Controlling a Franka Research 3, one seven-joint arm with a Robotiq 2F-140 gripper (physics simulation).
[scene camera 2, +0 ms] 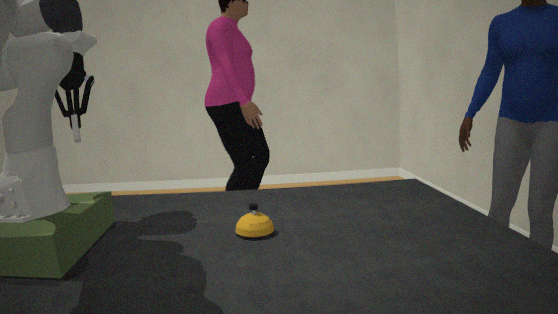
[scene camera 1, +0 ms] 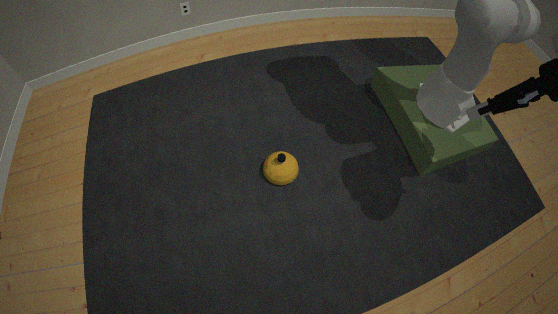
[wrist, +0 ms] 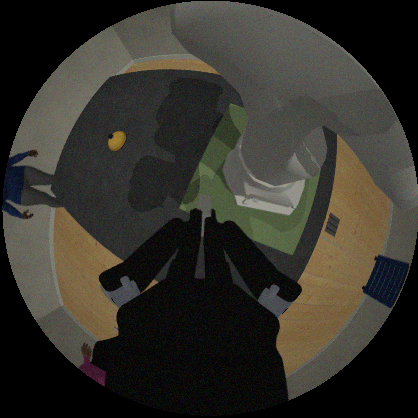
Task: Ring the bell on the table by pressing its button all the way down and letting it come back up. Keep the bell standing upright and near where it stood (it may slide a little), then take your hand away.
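Observation:
A yellow dome-shaped bell (scene camera 1: pixel 280 170) (scene camera 2: pixel 254 226) (wrist: pixel 117 141) stands upright on the dark table top (scene camera 1: pixel 175 225) (scene camera 2: pixel 375 270) (wrist: pixel 90 185). Its black button (scene camera 1: pixel 281 157) (scene camera 2: pixel 253 206) (wrist: pixel 111 136) stands up on top of the dome, on a short light stem in scene camera 2. My gripper (scene camera 1: pixel 475 110) (scene camera 2: pixel 76 135) (wrist: pixel 204 203) is shut, with its pale fingertips together and no object between them. It points down, high up beside the arm's base and well away from the bell.
The arm's base stands on a green block (scene camera 1: pixel 457 147) (scene camera 2: pixel 30 250) (wrist: pixel 272 240) at one end of the table. A person in a pink top (scene camera 2: pixel 230 65) and a person in a blue top (scene camera 2: pixel 530 70) stand beyond the table edges. The arm casts shadows between the block and the bell.

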